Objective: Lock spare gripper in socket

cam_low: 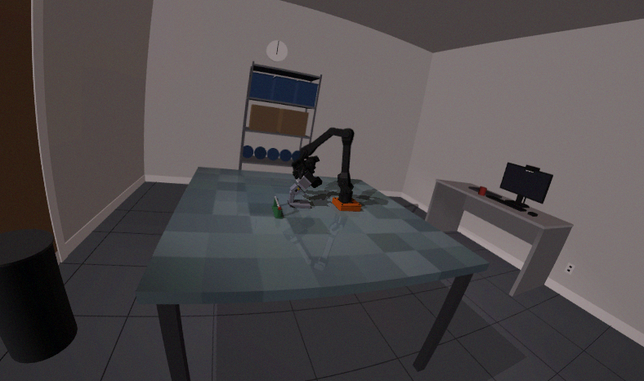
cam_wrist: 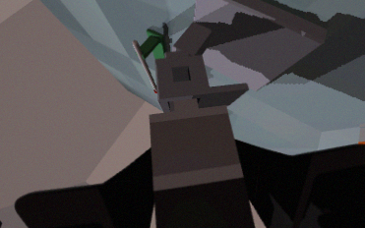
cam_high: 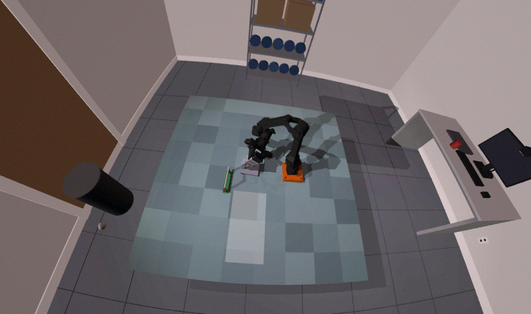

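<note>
My gripper tip is now 140 mm short of the green bracket, 100 mm above it and 80 mm to the right of it. Round my gripper tip: grey mount (70 mm below, 20 mm to the right, 20 mm ahead); spare gripper (10 mm to the right).
</note>
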